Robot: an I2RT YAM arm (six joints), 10 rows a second.
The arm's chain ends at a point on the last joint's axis. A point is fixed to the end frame.
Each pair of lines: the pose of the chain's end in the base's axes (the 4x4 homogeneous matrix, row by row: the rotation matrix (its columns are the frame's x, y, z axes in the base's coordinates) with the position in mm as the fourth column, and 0 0 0 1 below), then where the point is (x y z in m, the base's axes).
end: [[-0.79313, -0.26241, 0.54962, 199.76], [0.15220, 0.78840, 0.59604, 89.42], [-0.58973, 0.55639, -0.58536, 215.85], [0, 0, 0, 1]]
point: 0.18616 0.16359 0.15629
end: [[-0.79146, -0.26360, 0.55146, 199.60], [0.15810, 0.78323, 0.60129, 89.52], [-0.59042, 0.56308, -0.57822, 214.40], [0, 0, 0, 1]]
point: 0.18619 0.16425 0.15550
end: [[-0.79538, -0.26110, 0.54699, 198.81], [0.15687, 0.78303, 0.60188, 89.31], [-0.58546, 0.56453, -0.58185, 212.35], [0, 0, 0, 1]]
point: 0.18493 0.16401 0.15352
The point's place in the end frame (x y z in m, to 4 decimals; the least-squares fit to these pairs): 0.0572 0.0289 0.0716
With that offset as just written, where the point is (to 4 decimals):
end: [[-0.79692, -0.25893, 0.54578, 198.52], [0.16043, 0.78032, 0.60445, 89.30], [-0.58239, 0.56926, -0.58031, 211.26], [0, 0, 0, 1]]
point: 0.1845 0.1643 0.1528
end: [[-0.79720, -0.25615, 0.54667, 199.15], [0.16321, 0.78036, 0.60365, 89.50], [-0.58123, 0.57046, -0.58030, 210.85], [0, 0, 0, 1]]
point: 0.1853 0.1646 0.1525
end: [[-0.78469, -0.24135, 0.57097, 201.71], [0.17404, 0.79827, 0.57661, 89.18], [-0.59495, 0.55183, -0.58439, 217.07], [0, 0, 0, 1]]
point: 0.1907 0.1635 0.1571
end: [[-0.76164, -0.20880, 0.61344, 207.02], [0.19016, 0.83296, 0.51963, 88.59], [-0.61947, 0.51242, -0.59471, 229.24], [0, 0, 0, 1]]
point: 0.2013 0.1607 0.1660
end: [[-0.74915, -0.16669, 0.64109, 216.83], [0.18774, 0.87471, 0.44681, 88.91], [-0.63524, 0.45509, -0.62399, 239.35], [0, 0, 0, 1]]
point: 0.2151 0.1569 0.1715
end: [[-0.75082, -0.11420, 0.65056, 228.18], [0.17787, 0.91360, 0.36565, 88.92], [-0.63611, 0.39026, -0.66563, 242.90], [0, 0, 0, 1]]
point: 0.2285 0.1517 0.1701
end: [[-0.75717, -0.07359, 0.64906, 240.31], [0.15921, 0.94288, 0.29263, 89.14], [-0.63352, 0.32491, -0.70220, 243.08], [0, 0, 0, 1]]
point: 0.2413 0.1464 0.1660
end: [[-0.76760, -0.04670, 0.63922, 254.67], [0.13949, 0.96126, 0.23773, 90.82], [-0.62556, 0.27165, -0.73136, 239.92], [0, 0, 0, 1]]
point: 0.2552 0.1436 0.1596
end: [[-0.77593, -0.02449, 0.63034, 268.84], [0.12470, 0.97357, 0.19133, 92.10], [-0.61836, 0.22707, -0.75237, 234.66], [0, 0, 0, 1]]
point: 0.2689 0.1411 0.1520
